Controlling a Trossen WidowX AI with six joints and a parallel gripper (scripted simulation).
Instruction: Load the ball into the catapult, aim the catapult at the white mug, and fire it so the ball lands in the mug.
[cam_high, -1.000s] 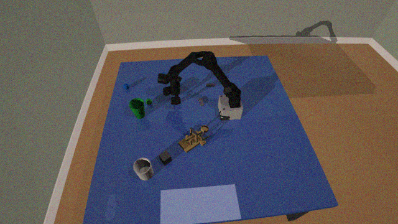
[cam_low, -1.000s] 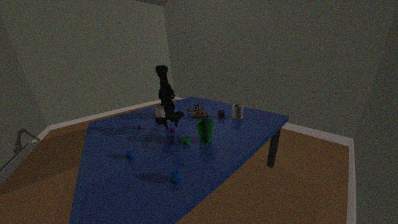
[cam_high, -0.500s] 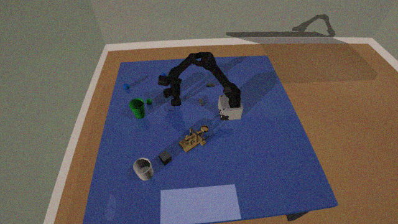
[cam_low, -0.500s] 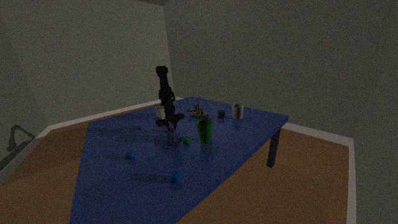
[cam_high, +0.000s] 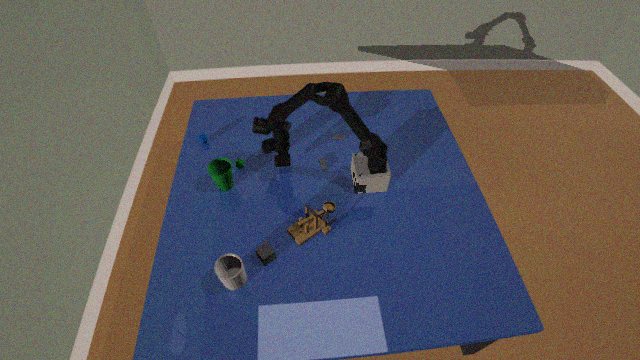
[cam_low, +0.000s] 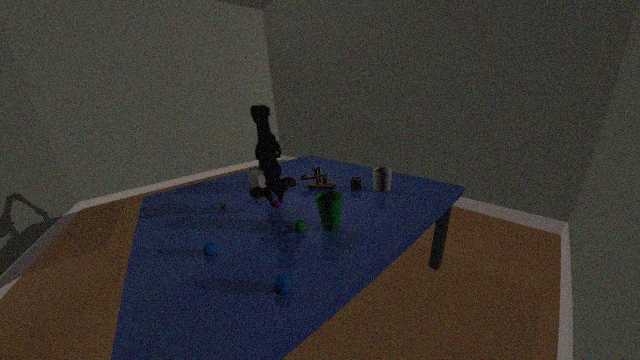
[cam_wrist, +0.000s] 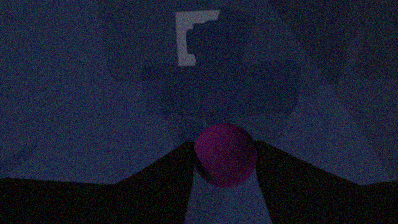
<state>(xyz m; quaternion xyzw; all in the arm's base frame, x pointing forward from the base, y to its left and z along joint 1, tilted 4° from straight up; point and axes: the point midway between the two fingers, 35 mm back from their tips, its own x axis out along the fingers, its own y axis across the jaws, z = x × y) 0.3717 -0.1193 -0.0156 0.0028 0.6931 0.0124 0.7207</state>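
Now: the wooden catapult 13 cm behind my gripper tip, 30 cm to the left of it and 2 cm above it. Round my gripper tip: green cup (25 cm ahead, 9 cm to the left); then magenta ball (1 cm above); then green ball (20 cm ahead, 1 cm to the right, 1 cm below).
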